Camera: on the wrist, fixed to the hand. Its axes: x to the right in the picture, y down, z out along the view.
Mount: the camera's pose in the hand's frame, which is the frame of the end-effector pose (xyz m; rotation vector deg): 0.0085 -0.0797 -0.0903 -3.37 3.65 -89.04
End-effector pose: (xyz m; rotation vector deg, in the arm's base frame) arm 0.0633 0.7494 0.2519 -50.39 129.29 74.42
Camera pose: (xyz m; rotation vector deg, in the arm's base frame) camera 0.1097 0.6384 0.2416 -115.15 49.52 29.34
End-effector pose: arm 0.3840 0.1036 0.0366 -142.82 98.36 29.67
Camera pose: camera 0.4810 0.1035 0.1085 -164.61 -29.40 14.63
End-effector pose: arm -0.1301 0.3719 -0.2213 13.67 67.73 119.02
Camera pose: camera -0.1400 0.3421 -0.3379 -35.29 46.58 41.08
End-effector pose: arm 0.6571 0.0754 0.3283 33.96 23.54 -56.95
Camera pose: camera 0.5869 0.0944 0.2319 8.49 57.21 -138.63
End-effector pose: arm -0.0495 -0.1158 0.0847 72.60 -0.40 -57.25
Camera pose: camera -0.0472 -0.0471 -0.0146 64.34 68.59 -126.45
